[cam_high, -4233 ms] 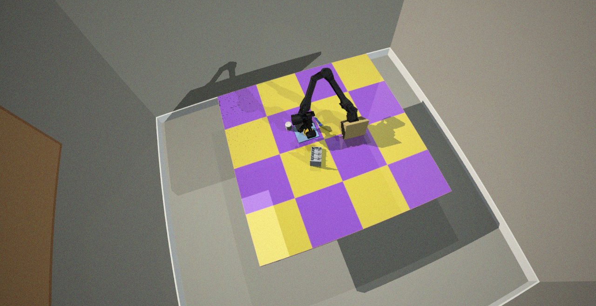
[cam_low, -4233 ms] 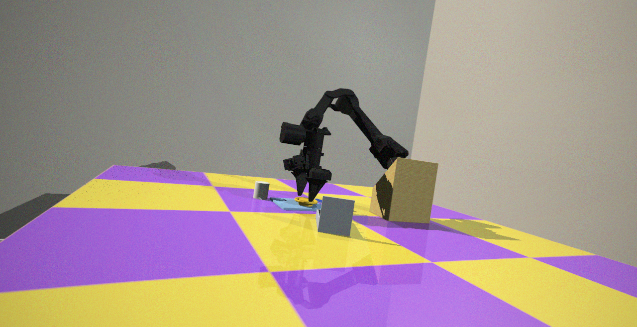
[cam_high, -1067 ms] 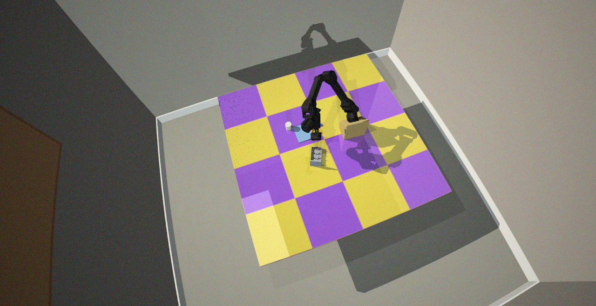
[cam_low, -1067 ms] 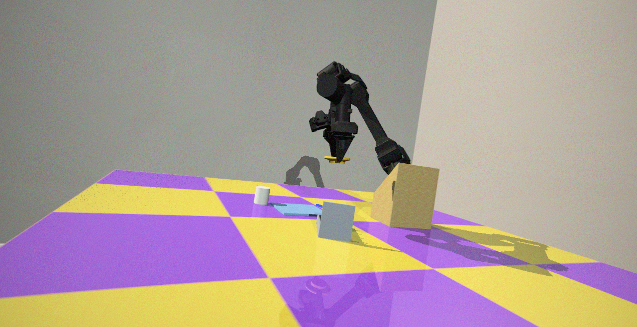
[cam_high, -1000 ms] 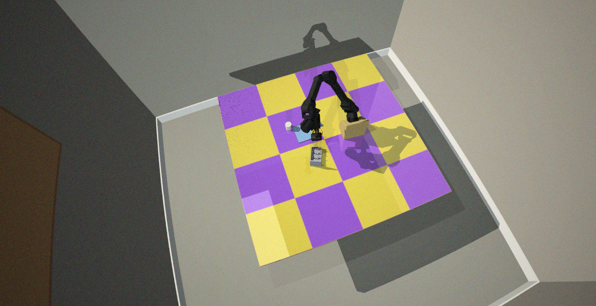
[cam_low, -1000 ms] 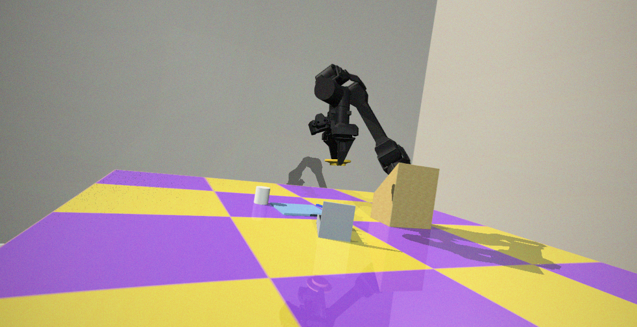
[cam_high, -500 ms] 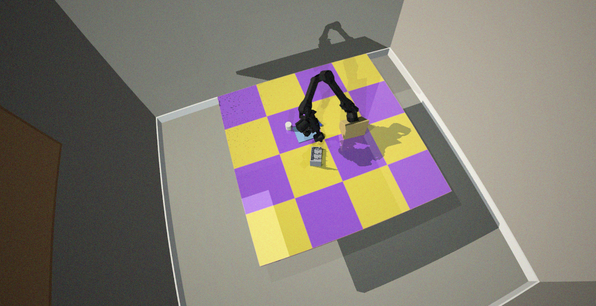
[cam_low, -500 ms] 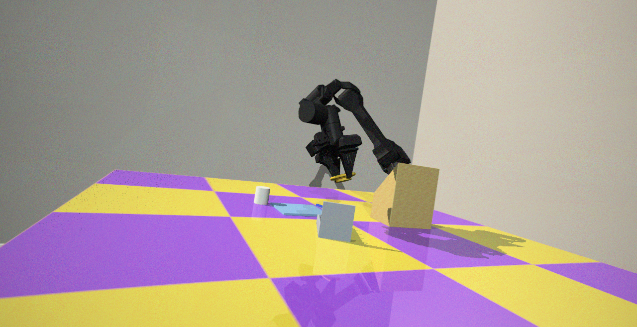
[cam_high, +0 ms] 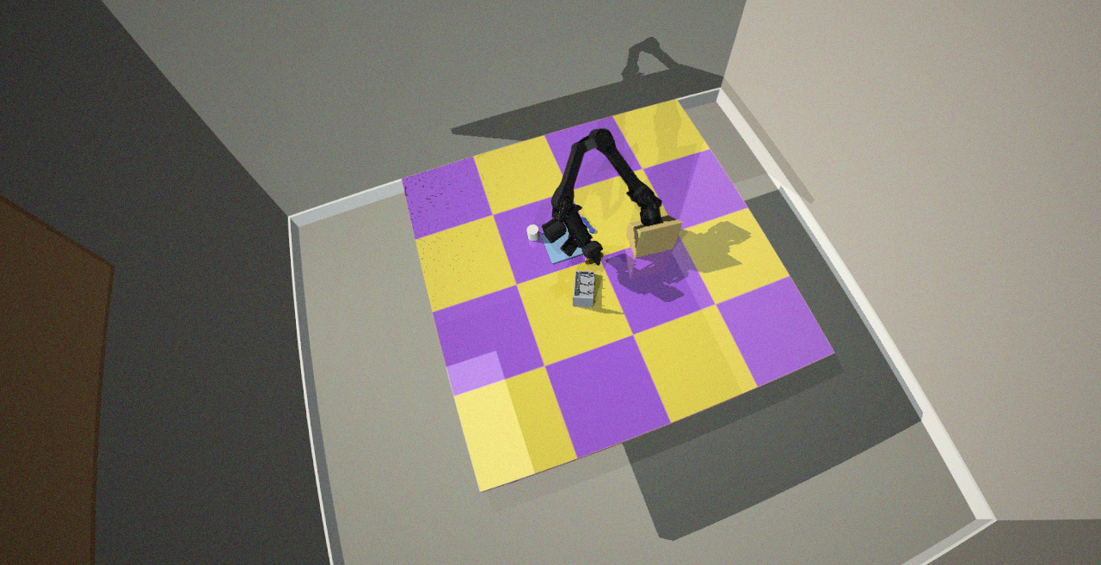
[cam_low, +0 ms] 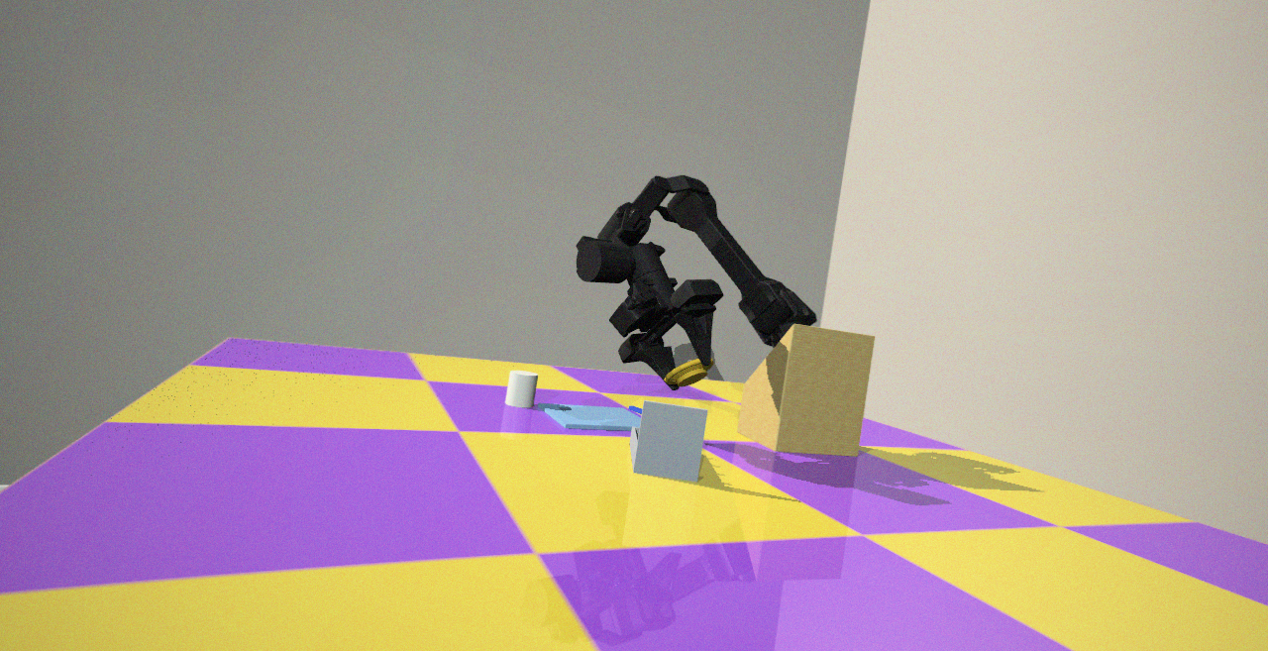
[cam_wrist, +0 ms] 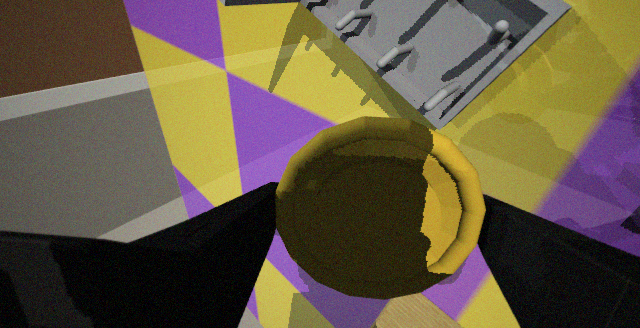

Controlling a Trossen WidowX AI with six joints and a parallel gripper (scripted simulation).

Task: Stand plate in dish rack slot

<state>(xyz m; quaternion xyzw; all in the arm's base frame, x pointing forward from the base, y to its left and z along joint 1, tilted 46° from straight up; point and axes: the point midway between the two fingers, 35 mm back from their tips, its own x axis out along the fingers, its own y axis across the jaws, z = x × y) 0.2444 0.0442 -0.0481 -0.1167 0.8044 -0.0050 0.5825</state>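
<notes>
Now: the grey dish rack 50 mm ahead of my gripper tip, 60 mm to the left of it and 70 mm below it. From my gripper tip the other things lie so: light blue mat (80 mm ahead, 150 mm to the right, 90 mm below); then yellow plate (10 mm above); then blue spoon (30 mm behind, 200 mm to the right, 90 mm below).
</notes>
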